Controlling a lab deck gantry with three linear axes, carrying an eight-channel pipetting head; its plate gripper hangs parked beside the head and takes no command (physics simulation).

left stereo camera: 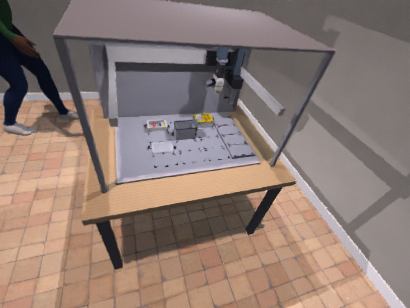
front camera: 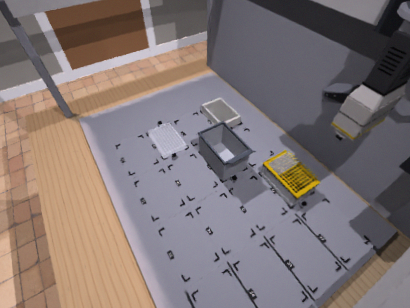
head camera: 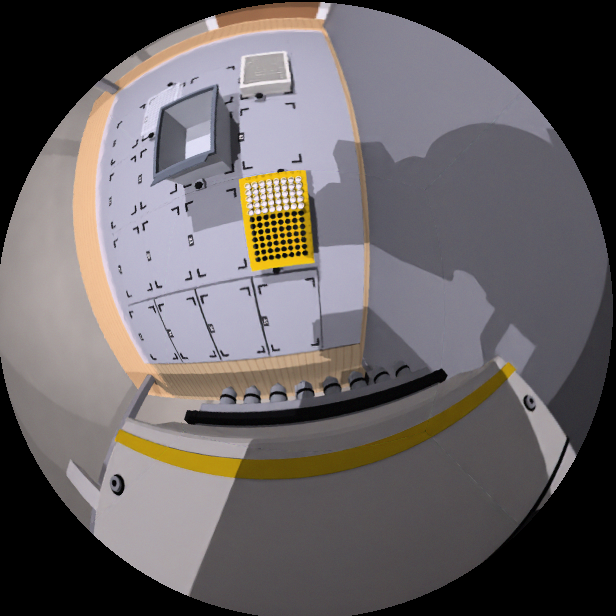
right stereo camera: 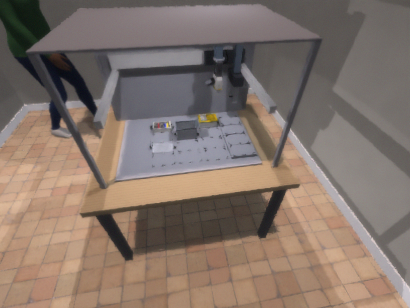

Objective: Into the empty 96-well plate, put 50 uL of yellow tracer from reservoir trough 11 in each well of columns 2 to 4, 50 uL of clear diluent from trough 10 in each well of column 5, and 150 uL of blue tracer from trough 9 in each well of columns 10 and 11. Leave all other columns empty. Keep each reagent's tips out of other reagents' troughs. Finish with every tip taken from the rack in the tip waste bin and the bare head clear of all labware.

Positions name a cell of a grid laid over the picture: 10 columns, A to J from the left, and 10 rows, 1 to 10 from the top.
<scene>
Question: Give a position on a frame post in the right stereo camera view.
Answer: At A2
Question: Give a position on a back wall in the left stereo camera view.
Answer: At D3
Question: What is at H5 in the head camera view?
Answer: A back wall.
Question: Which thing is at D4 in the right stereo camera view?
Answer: A back wall.
</scene>
